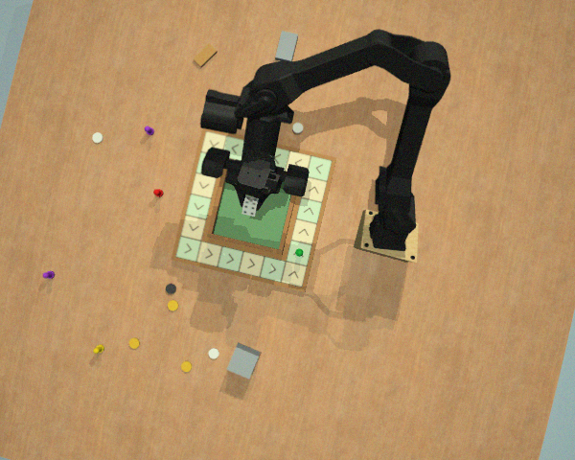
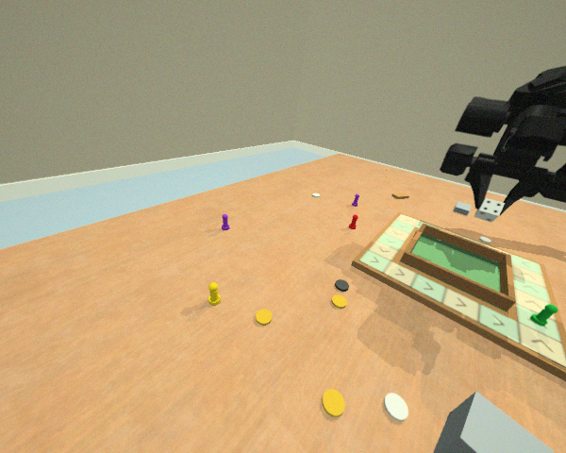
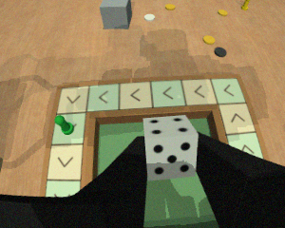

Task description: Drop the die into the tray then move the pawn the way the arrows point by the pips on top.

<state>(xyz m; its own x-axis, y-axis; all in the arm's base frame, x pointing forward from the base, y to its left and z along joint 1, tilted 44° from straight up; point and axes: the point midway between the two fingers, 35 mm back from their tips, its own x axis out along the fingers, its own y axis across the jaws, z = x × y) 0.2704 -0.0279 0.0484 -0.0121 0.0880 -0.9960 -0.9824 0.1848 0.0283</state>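
Right now the white die is right at my gripper tip. The rest, counted from my gripper tip: green dice tray (12 cm below); then red pawn (20 cm ahead, 11 cm below, 2 cm to the right); then green pawn (10 cm below, 10 cm behind, 8 cm to the left).
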